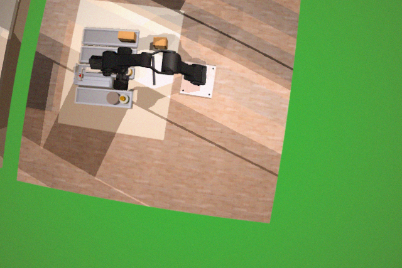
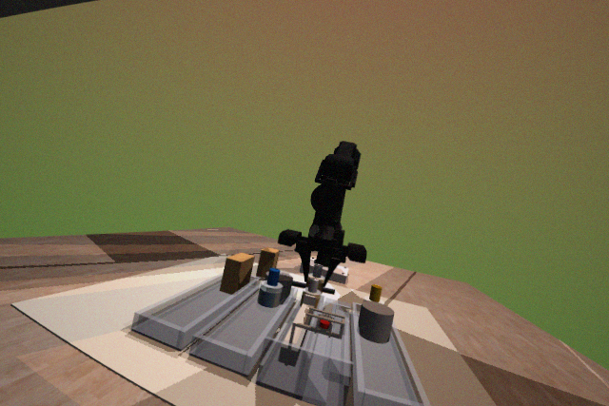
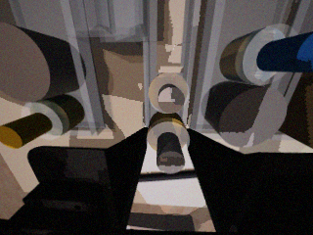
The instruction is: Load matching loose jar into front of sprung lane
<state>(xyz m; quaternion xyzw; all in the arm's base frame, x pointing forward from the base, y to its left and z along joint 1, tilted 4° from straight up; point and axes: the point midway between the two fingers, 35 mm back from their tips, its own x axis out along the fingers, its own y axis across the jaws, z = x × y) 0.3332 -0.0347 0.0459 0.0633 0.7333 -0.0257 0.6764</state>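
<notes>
Now: the sprung lane 15 cm ahead of my gripper tip, 3 cm below it and 1 cm to the left of it. Also, from my gripper tip: red mark 22 cm ahead, 2 cm above, 1 cm to the left; brown box 17 cm to the right, 1 cm below.
</notes>
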